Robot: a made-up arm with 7 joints. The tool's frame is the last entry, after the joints. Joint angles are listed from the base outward.
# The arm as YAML. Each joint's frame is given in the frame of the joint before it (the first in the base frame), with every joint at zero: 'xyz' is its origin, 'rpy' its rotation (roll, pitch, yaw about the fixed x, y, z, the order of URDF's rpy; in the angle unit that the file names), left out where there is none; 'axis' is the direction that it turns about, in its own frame. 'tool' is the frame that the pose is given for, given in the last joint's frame.
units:
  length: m
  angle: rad
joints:
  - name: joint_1
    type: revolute
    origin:
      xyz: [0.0, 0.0, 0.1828]
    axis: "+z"
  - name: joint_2
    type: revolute
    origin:
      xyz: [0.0, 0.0, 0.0]
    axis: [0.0, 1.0, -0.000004]
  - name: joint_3
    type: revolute
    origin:
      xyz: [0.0, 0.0, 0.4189]
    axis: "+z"
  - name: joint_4
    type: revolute
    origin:
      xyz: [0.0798, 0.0, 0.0]
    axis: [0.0, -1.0, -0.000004]
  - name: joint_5
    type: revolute
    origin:
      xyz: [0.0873, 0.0, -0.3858]
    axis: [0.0, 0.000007, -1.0]
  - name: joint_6
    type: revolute
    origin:
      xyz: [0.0, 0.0, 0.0]
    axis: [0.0, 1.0, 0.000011]
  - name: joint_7
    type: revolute
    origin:
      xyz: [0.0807, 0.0, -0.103]
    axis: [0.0, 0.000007, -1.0]
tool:
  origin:
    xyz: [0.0, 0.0, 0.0]
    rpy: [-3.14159, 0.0, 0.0]
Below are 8 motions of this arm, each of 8 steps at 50 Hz.
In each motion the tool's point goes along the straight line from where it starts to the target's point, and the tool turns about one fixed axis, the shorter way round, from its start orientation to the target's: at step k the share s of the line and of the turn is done. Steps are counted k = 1, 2, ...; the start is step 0. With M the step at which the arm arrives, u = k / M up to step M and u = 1 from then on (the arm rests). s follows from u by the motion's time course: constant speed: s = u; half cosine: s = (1 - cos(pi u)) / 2; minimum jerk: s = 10 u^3 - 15 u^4 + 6 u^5.
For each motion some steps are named. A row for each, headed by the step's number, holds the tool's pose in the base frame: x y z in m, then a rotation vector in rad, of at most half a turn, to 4 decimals.
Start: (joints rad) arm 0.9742 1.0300 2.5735 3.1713 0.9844 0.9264 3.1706
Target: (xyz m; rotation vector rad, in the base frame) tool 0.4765 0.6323 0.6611 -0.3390 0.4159 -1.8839
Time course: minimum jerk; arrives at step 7
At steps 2, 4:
2: 0.4670 0.6381 0.6697 -0.3213 0.3217 -1.8932
4: 0.4724 0.6348 0.6648 -0.3314 0.3754 -1.8882

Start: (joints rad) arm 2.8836 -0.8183 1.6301 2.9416 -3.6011 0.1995 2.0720
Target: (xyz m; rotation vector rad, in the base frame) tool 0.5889 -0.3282 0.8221 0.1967 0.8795 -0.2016
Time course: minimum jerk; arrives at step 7
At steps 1, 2, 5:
1: 0.5991 -0.3106 0.8232 0.1809 0.8900 -0.1455
2: 0.5978 -0.3128 0.8231 0.1828 0.8887 -0.1525
5: 0.5904 -0.3256 0.8223 0.1944 0.8811 -0.1933

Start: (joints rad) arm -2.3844 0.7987 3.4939 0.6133 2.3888 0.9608 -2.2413
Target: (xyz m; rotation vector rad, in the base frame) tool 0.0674 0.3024 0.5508 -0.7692 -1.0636 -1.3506
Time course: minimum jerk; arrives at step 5
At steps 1, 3, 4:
1: 0.0560 0.3079 0.5388 -0.7571 -1.1192 -1.3173
3: 0.0636 0.3043 0.5468 -0.7652 -1.0824 -1.3395
4: 0.0667 0.3027 0.5501 -0.7685 -1.0670 -1.3486

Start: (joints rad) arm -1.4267 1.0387 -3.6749 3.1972 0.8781 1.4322 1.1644
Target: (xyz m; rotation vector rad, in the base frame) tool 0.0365 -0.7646 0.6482 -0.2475 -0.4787 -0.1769
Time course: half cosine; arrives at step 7
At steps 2, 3, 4, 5, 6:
2: 0.0550 -0.7473 0.6789 -0.2431 -0.4320 -0.1774
3: 0.0504 -0.7516 0.6713 -0.2442 -0.4435 -0.1773
4: 0.0454 -0.7563 0.6629 -0.2454 -0.4563 -0.1772
5: 0.0408 -0.7606 0.6553 -0.2465 -0.4679 -0.1770
6: 0.0376 -0.7635 0.6501 -0.2472 -0.4758 -0.1769

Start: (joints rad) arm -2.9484 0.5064 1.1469 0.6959 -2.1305 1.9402 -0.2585
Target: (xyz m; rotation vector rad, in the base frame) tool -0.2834 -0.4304 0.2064 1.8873 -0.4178 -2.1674
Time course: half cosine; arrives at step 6
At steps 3, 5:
3: -0.2749 -0.4371 0.2083 1.8756 -0.3817 -2.1576
5: -0.2823 -0.4313 0.2067 1.8857 -0.4129 -2.1661

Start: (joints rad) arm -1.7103 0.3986 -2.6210 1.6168 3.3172 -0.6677 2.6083
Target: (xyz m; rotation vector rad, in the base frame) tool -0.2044 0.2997 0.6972 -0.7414 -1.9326 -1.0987
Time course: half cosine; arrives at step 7
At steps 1, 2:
1: -0.2306 0.2689 0.7141 -0.6062 -1.9390 -1.1624
2: -0.2268 0.2734 0.7116 -0.6260 -1.9384 -1.1533

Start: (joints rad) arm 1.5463 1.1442 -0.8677 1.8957 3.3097 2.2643 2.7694
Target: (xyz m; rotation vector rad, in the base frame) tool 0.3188 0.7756 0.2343 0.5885 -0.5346 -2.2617
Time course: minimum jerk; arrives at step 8
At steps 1, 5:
1: 0.3174 0.7644 0.2863 0.6454 -0.5316 -2.3885
5: 0.3184 0.7725 0.2488 0.6043 -0.5340 -2.2972

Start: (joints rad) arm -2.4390 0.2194 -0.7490 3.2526 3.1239 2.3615 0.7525
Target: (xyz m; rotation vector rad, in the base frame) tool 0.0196 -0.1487 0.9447 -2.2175 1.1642 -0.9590
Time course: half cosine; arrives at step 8
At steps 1, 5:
1: 0.0466 -0.1207 0.9539 -2.3092 1.0790 -0.9860
5: 0.0283 -0.1397 0.9477 -2.2472 1.1374 -0.9678

